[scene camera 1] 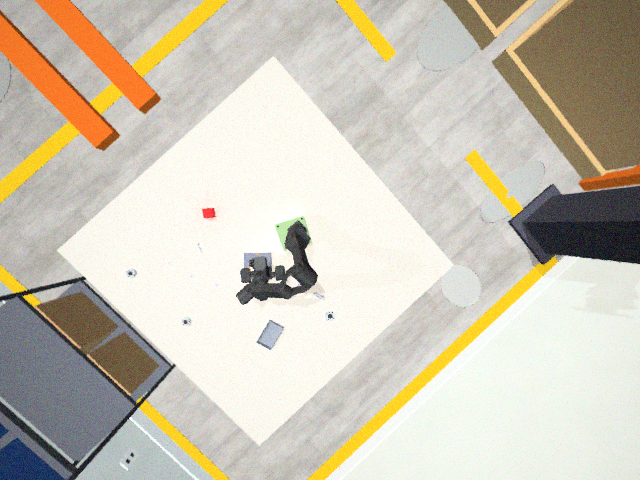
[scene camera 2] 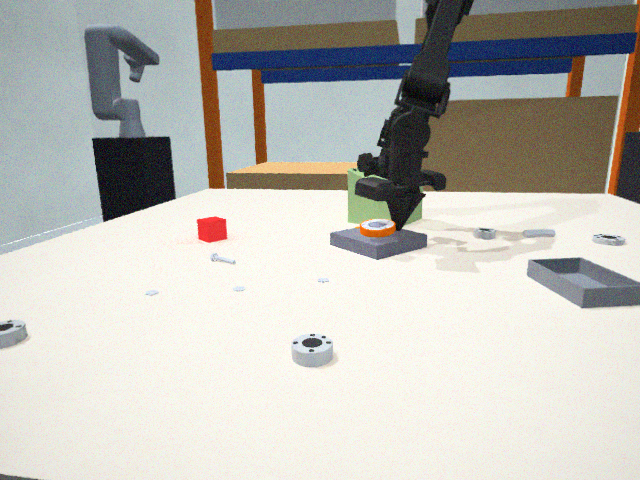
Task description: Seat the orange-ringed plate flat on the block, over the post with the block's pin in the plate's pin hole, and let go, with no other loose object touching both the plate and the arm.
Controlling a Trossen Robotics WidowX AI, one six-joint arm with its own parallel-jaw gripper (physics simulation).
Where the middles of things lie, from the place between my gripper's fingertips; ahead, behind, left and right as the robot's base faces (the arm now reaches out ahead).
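My gripper's sitting 30 mm to the left of the dark grey block (scene camera 2: 402, 241), and it's 20 mm short of the block and 10 mm above it.
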